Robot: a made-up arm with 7 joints. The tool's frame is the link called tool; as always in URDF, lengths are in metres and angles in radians. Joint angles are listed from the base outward.
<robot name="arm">
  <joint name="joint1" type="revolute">
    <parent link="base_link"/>
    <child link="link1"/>
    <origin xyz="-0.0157 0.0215 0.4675"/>
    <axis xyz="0 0 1"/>
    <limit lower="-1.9" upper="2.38"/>
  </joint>
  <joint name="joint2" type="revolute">
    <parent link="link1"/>
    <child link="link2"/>
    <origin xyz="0.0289 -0.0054 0.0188" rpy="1.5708 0 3.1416"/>
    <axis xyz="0 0 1"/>
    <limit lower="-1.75" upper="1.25"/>
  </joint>
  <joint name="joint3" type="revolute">
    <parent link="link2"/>
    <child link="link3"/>
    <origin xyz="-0.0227 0.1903 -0.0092" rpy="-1.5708 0 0"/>
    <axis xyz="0 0 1"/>
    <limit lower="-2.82" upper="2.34"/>
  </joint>
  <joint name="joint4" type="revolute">
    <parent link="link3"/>
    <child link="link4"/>
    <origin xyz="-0.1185 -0.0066 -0.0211" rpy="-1.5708 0 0"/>
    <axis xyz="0 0 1"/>
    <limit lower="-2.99" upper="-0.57"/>
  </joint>
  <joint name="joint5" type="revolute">
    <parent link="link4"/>
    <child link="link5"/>
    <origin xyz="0.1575 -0.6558 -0.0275" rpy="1.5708 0 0"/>
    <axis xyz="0 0 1"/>
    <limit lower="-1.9" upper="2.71"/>
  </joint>
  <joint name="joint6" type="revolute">
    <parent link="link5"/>
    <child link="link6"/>
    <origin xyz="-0.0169 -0.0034 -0.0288" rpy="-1.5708 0 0"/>
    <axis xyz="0 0 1"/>
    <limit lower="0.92" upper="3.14"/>
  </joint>
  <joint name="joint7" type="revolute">
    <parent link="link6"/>
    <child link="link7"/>
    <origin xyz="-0.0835 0.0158 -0.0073" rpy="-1.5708 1.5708 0"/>
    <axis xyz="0 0 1"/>
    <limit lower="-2" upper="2.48"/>
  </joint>
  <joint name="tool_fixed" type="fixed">
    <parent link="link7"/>
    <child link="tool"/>
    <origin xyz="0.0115 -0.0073 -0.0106" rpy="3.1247 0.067 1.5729"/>
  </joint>
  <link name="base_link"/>
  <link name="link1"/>
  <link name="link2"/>
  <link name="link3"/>
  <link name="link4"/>
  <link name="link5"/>
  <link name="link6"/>
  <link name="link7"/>
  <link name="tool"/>
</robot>
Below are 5 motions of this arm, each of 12 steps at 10 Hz.
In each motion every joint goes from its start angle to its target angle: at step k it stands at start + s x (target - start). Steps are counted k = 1, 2, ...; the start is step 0. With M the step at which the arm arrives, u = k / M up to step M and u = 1 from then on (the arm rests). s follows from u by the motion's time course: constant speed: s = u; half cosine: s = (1 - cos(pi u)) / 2; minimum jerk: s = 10 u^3 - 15 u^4 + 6 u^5.
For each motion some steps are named. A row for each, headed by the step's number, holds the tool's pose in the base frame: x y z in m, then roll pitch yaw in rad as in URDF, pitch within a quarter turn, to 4 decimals.
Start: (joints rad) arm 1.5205 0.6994 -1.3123 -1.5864 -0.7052 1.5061 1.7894
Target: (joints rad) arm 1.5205 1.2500 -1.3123 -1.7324 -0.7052 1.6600 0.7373
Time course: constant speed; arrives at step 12
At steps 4, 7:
4: 0.8270 0.3739 0.4350 -1.7973 -1.1921 0.2748
7: 0.8245 0.3441 0.3687 -1.9005 -0.8661 0.3512

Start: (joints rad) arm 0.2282 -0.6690 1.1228 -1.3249 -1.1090 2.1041 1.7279
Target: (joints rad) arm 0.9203 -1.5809 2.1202 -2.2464 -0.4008 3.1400 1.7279
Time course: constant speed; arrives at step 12
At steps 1, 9, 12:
1: -0.3226 0.7117 0.9755 2.5007 -1.0009 -1.7896
9: -0.5901 0.4785 0.2112 -1.1862 -1.1340 2.9165
12: -0.4300 0.4433 0.0488 -1.0046 -0.8839 2.8728

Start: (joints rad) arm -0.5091 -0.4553 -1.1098 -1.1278 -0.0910 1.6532 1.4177
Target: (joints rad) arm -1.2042 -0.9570 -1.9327 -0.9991 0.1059 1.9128 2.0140
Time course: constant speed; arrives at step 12
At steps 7, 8, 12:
7: -0.7878 -0.0947 1.0137 0.5166 0.8330 1.9325
8: -0.8221 0.0026 0.9690 0.4032 0.8995 1.6952
12: -0.8244 0.3922 0.7604 -0.2462 0.9611 0.5670

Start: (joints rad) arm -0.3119 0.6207 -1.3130 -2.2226 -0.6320 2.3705 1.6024
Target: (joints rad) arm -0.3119 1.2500 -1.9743 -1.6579 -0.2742 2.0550 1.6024
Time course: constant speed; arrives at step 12
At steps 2, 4, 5, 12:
2: -0.1113 -0.7943 0.3111 -0.5803 -1.1250 -2.4798
4: -0.1542 -0.8178 0.4085 -0.4487 -1.2770 -2.6875
5: -0.1667 -0.8259 0.4608 -0.2924 -1.3481 -2.8725
12: -0.0609 -0.8191 0.8182 1.8957 -1.1547 1.1867

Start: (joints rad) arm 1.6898 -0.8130 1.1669 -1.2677 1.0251 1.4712 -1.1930
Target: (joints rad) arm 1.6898 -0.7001 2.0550 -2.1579 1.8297 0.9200 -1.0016
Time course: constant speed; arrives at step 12
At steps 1, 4, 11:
1: -0.7183 -0.2321 0.9635 -0.1683 -0.3896 -1.8022
4: -0.7882 -0.2489 0.7446 0.3962 -0.4479 -1.9802
11: -0.6634 -0.3120 0.2315 1.5044 -0.1409 -2.2968

